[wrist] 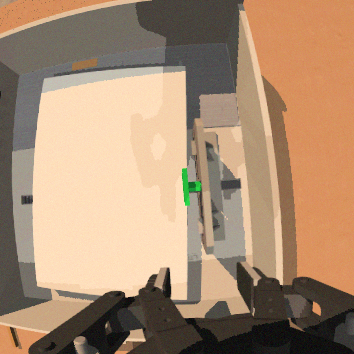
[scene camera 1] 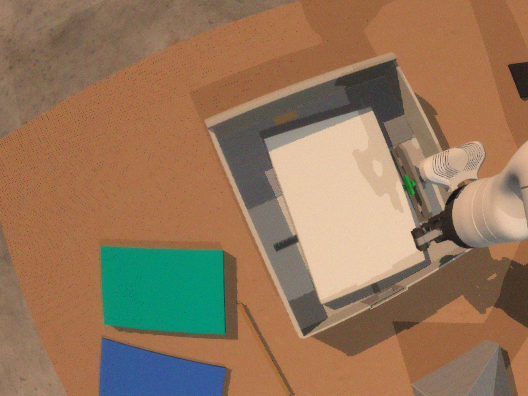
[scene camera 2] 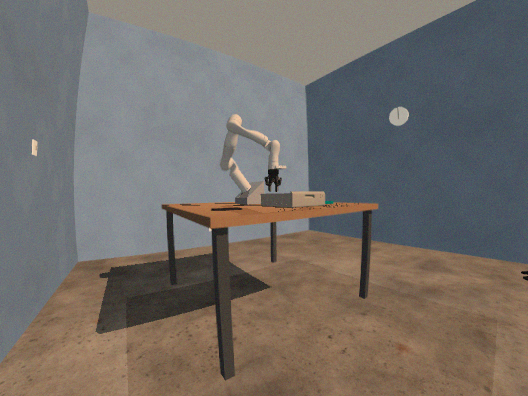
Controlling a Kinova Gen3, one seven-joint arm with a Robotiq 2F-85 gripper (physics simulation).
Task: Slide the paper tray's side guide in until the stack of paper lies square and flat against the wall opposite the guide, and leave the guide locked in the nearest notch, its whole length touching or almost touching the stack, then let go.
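Frame: origin at the arm's base, x ahead, y left, z up, level; millimetres.
Seen in the pictures: gripper, fingertip midpoint: (wrist: pixel 203 276) (scene camera 1: pixel 434 225) (scene camera 2: pixel 273 191); arm's base, origin of the base link: (scene camera 2: pixel 246 189).
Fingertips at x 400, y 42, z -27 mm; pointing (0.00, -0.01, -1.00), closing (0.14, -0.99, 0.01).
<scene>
Pixels of each thing's top centre, then the offset from my fingertips to it. "spot": a spot on its surface instead.
- white paper stack, middle of its top: (wrist: pixel 101 178) (scene camera 1: pixel 350 201) 56 mm down, 69 mm ahead, 105 mm left
- grey tray, middle of its top: (wrist: pixel 83 153) (scene camera 1: pixel 357 183) (scene camera 2: pixel 291 191) 0 mm up, 86 mm ahead, 100 mm left
- beige side guide, surface spot: (wrist: pixel 206 220) spot: 17 mm down, 41 mm ahead, 1 mm right
- green block, middle of its top: (scene camera 1: pixel 159 290) 78 mm down, 12 mm ahead, 409 mm left
- blue block, middle of its top: (scene camera 1: pixel 157 393) 88 mm down, 159 mm back, 472 mm left
- thin brown stick, middle of its top: (scene camera 1: pixel 264 352) 89 mm down, 120 mm back, 280 mm left
The white paper stack (scene camera 1: pixel 340 210) (wrist: pixel 100 190) lies in the grey tray (scene camera 1: pixel 300 90) (scene camera 2: pixel 280 200) (wrist: pixel 257 150). A strip of tray floor shows between the stack and the wall opposite the guide. The beige side guide (scene camera 1: pixel 411 162) (wrist: pixel 206 220) stands on the stack's right, with a narrow gap between them in the wrist view. Its green latch (scene camera 1: pixel 409 184) (wrist: pixel 186 187) reaches over to the stack's edge in that view. My gripper (scene camera 1: pixel 420 240) (scene camera 2: pixel 273 189) (wrist: pixel 203 276) is open and empty, above the tray beyond the guide's near end. Whether the guide sits in a notch cannot be seen.
A green block (scene camera 1: pixel 162 290) and a blue block (scene camera 1: pixel 160 370) lie left of the tray, with a thin brown stick (scene camera 1: pixel 265 347) near its lower left corner. The tray's side walls stand up around the stack and guide. A grey base (scene camera 1: pixel 465 370) is at lower right.
</scene>
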